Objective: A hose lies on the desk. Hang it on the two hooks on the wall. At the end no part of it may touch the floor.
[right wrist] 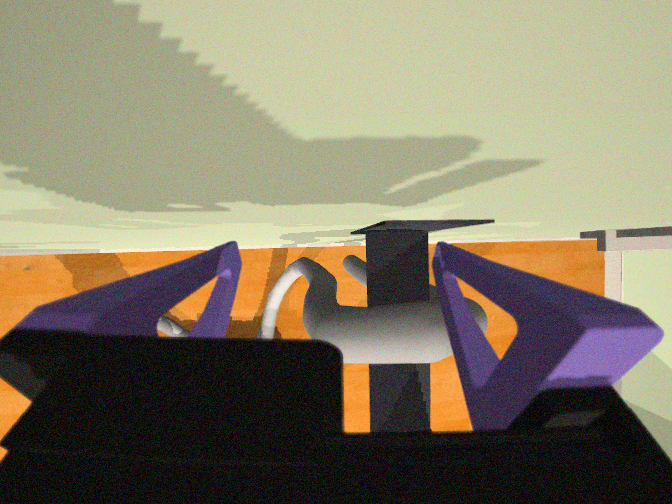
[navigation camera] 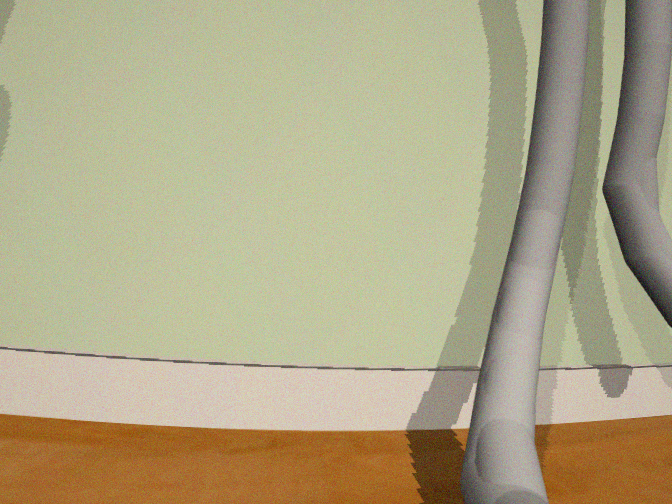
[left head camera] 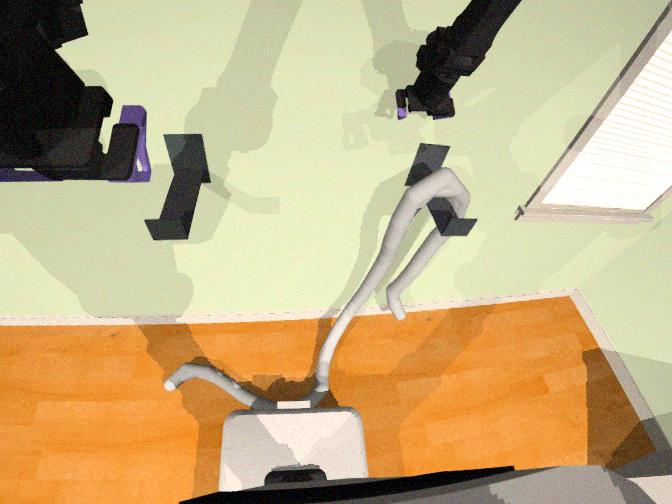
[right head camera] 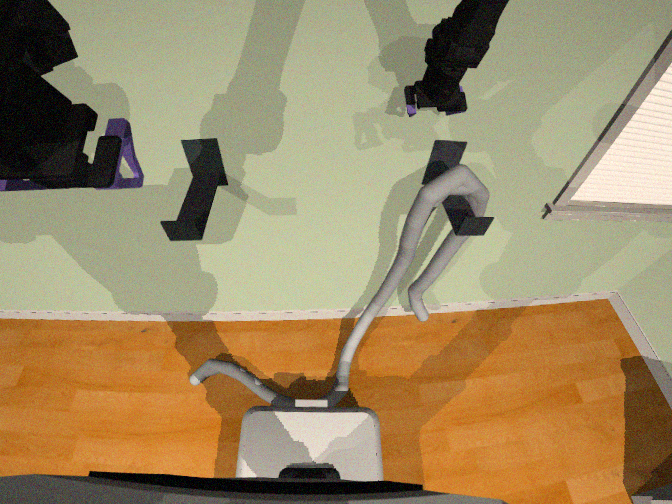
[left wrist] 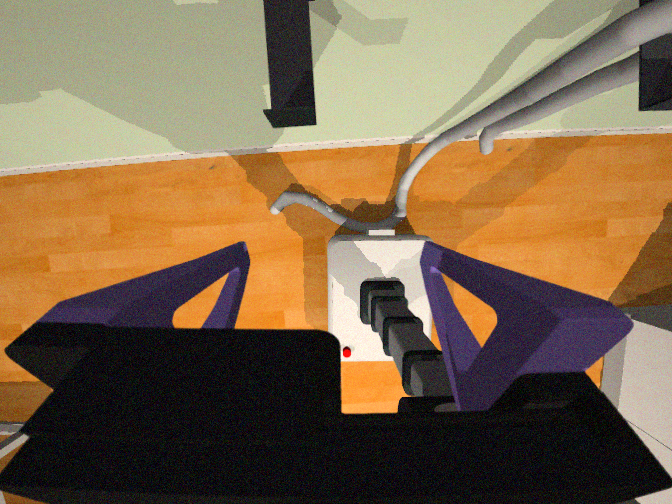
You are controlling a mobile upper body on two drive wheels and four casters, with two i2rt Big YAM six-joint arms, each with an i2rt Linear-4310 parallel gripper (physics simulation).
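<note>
A grey hose (left head camera: 420,203) is draped over the right dark wall hook (left head camera: 444,212). Its short end (left head camera: 397,310) hangs free near the baseboard. Its long part runs down to the wooden floor (left head camera: 321,377), passes my base and ends on the floor at the left (left head camera: 172,384). The left hook (left head camera: 179,187) is bare. My right gripper (left head camera: 404,105) is open and empty just above the right hook; the right wrist view shows the hook (right wrist: 398,271) and hose (right wrist: 379,330) between its fingers (right wrist: 333,254), farther off. My left gripper (left head camera: 132,143) is open and empty, left of the bare hook (left wrist: 289,59).
My white base (left head camera: 293,447) stands on the floor close to the wall. A window (left head camera: 613,157) is on the wall at the right, near the room corner. A grey surface edge (left head camera: 569,482) shows at the bottom right. The navigation view shows the hose (navigation camera: 526,271) reaching the floor.
</note>
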